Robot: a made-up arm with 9 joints.
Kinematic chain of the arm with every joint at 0, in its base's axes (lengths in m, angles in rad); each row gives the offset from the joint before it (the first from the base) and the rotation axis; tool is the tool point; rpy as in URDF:
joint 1: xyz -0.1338 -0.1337 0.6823 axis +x
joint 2: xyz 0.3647 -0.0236 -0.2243 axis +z
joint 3: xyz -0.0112 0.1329 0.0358 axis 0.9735 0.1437 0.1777
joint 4: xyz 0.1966 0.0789 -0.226 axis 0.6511 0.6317 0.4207
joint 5: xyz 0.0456 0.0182 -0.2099 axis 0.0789 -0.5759 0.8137
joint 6: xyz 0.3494 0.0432 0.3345 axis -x
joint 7: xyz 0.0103 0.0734 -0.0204 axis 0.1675 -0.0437 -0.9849
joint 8: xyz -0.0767 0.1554 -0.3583 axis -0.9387 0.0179 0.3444
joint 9: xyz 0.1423 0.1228 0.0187 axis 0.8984 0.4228 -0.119
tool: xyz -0.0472 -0.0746 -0.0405 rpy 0 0 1.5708
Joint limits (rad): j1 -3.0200..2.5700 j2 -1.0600..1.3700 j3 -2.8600..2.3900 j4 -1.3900..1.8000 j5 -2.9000..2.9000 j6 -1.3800..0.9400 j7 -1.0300..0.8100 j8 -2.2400..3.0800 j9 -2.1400..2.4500
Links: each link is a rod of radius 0.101 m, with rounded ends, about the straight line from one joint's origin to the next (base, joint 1, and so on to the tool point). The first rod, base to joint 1, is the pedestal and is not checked.
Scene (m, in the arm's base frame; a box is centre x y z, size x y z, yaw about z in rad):
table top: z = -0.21
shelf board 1: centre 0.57 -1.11 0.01 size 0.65 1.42 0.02 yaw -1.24
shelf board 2: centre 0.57 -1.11 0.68 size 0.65 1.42 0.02 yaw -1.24
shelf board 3: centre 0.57 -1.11 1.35 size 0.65 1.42 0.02 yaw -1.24
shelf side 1: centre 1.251 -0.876 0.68 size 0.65 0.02 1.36 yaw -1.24
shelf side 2: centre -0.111 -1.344 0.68 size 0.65 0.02 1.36 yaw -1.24
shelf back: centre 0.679 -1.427 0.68 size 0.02 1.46 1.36 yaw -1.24
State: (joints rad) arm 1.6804 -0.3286 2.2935 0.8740 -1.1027 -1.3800 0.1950 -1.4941 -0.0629
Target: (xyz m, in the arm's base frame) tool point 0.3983 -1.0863 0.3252
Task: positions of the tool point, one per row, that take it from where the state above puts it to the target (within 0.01 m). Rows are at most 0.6 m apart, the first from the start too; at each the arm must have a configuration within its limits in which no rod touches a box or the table.
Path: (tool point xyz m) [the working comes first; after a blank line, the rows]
Joints at the target: -0.2267 -1.0600 0.5023 -0.6425 -1.5595 -1.3800 0.4503 -1.3025 0.1163
Straight joint move there: touches shelf board 1, shelf board 3, shelf side 1, the table top.

1: 0.8159 -0.7759 1.0636
2: 0.7672 -0.6238 1.0658
3: 0.7038 -0.4645 1.0301
4: 0.7442 -0.3215 1.3159
5: 0.9251 0.0171 1.3715
6: 1.1407 0.2984 1.0717
7: 1.2065 0.3010 0.5519
8: 1.0110 0.0106 0.1246
9: 0.6159 -0.3629 0.0467
10: 0.2132 -0.5472 0.3252
11: 0.2506 -0.7022 0.2527
12: 0.3037 -0.8896 0.2404
13: 0.3983 -1.0863 0.3253

